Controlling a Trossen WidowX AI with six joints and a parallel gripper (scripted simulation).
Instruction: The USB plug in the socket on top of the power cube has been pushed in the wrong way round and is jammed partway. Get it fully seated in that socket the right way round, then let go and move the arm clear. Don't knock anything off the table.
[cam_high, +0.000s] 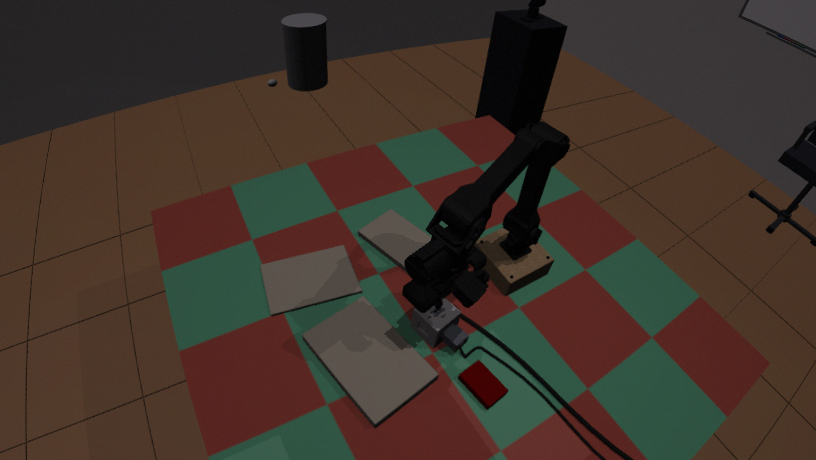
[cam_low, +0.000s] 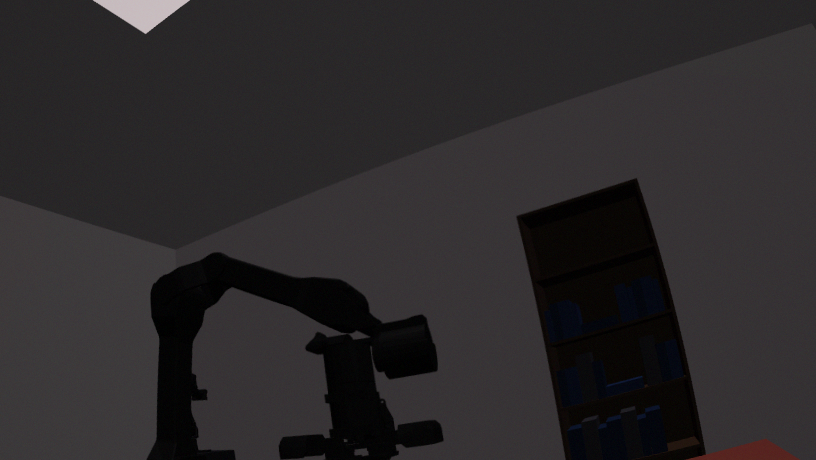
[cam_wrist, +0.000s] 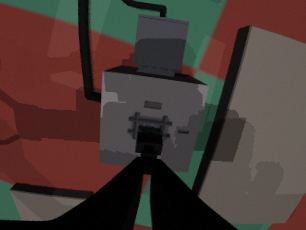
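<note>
Now: the dark USB plug 2 cm below my gripper tip. Also, from my gripper tip: red block 1 cm behind, 18 cm to the left, 11 cm below.
</note>
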